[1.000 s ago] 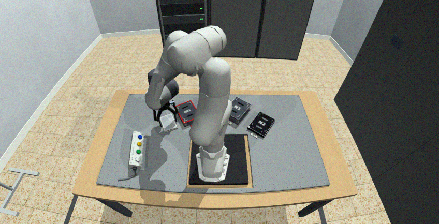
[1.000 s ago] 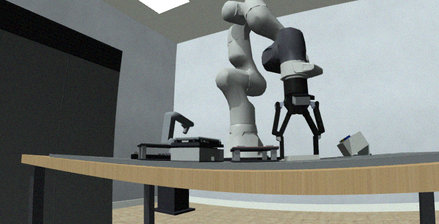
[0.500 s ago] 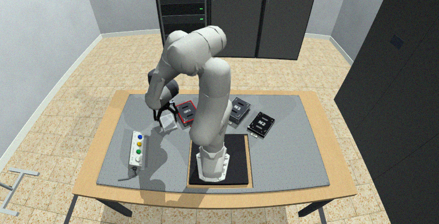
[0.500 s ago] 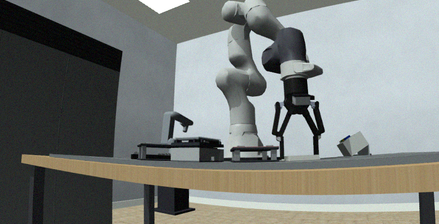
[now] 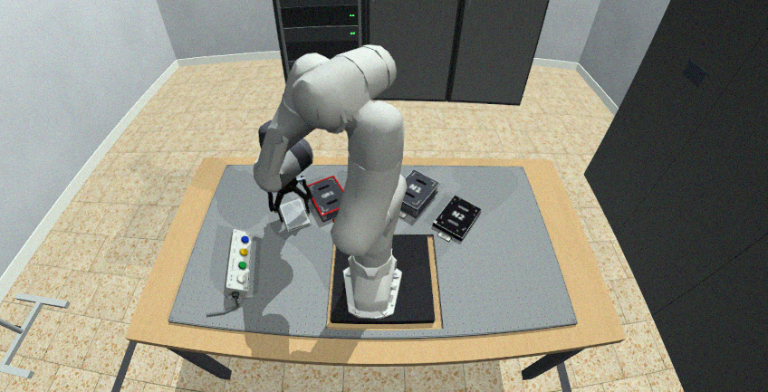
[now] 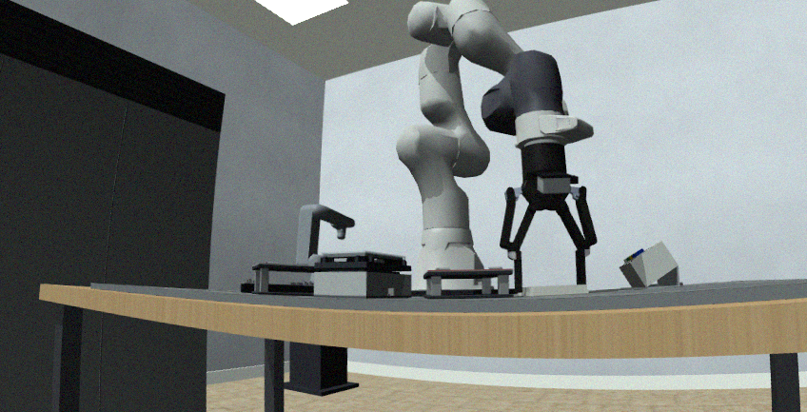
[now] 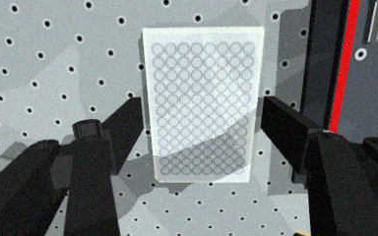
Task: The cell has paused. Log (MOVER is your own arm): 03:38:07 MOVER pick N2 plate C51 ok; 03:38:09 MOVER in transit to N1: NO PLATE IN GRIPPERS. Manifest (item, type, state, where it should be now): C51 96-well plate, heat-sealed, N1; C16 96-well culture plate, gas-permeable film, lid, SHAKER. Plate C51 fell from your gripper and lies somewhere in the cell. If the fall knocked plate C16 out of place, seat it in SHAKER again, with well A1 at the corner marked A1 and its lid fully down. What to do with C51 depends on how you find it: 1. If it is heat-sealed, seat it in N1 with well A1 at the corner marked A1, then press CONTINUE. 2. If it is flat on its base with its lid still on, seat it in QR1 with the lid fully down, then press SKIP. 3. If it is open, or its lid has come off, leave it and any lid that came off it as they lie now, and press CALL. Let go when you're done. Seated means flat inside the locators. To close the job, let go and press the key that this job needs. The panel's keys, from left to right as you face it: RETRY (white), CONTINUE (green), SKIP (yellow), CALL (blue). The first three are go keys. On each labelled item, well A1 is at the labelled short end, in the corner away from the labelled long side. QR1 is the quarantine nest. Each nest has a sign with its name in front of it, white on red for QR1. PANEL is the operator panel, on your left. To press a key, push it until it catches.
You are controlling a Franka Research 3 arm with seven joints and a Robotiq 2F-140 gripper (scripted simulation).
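Right now my hand is 20 mm above the 96-well plate. Also, from my hand: QR1 nest: 80 mm ahead, 120 mm to the right, 10 mm above; then A1 mark: 80 mm ahead, 360 mm to the right, 30 mm above; then blue key: 160 mm behind, 130 mm to the left, 40 mm above.
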